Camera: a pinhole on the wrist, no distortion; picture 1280 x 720 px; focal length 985.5 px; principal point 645.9 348.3 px. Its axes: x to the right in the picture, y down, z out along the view. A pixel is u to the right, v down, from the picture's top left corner.
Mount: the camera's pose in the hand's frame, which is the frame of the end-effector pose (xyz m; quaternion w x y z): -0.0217 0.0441 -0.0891 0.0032 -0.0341 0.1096 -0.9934
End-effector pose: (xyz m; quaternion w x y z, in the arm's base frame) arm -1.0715 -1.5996 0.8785 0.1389 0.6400 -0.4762 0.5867
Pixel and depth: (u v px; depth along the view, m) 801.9 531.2 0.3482
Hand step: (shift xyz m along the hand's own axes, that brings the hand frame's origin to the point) -0.0529 -0.0955 0.2395
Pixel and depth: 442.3 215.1 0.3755
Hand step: 0.0815 0.0130 0.2824
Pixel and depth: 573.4 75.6 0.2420
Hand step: 0.0127 0.0571 0.1599
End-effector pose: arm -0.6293 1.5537 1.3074 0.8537 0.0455 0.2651 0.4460
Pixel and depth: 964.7 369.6 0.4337
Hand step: -0.1320 -0.0613 0.3405
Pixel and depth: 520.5 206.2 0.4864
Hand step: 0.0734 0.0076 0.3956
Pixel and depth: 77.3 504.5 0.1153
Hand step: 0.0525 0.0021 0.0147
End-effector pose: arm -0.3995 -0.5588 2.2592 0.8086 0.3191 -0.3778 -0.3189
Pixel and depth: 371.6 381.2 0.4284
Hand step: 0.1266 -0.0614 0.3169
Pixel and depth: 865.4 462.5 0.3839
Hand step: -0.0808 -0.0840 0.2807
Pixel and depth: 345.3 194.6 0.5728
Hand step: 0.1919 0.0091 0.4764
